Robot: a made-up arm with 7 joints. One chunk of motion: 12 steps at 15 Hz.
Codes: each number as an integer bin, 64 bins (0 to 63) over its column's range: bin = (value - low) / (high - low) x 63, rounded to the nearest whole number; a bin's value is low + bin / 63 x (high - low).
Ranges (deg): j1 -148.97..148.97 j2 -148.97..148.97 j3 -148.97..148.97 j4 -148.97..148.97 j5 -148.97..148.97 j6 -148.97..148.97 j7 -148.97..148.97
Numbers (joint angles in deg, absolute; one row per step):
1: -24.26 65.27 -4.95 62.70 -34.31 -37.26 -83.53
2: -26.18 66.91 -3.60 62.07 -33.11 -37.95 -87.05
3: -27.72 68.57 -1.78 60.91 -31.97 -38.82 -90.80
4: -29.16 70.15 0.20 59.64 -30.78 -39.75 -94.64
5: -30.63 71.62 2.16 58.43 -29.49 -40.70 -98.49
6: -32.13 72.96 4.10 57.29 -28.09 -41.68 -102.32
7: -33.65 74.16 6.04 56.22 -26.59 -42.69 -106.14
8: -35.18 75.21 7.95 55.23 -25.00 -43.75 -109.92
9: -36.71 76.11 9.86 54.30 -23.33 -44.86 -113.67
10: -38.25 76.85 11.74 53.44 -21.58 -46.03 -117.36
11: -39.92 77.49 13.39 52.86 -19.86 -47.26 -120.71
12: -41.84 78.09 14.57 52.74 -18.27 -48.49 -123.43
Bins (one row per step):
1: 26 45 30 45 24 24 14
2: 26 46 31 45 24 23 13
3: 26 46 31 44 25 23 12
4: 25 46 32 44 25 23 11
5: 25 47 32 44 25 23 11
6: 25 47 32 44 26 23 10
7: 24 47 33 43 26 22 9
8: 24 47 33 43 26 22 8
9: 24 48 34 43 27 22 7
10: 23 48 34 43 27 22 7
11: 23 48 34 43 27 22 6
12: 23 48 35 43 28 21 5

